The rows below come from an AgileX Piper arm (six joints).
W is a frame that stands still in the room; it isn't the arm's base.
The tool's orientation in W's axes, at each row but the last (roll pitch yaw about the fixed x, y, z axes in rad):
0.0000 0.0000 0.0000
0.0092 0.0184 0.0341
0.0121 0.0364 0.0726
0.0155 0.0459 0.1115
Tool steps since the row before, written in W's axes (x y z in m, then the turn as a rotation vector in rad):
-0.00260 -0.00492 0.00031 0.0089 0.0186 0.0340
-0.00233 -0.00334 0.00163 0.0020 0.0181 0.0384
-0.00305 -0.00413 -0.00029 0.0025 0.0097 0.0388
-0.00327 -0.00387 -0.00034 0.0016 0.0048 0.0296
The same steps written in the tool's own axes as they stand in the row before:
-0.00260 -0.00492 0.00031 0.0089 0.0186 0.0340
-0.00247 -0.00324 0.00161 0.0019 0.0184 0.0383
-0.00333 -0.00390 -0.00036 0.0018 0.0100 0.0388
-0.00366 -0.00349 -0.00045 0.0008 0.0051 0.0296

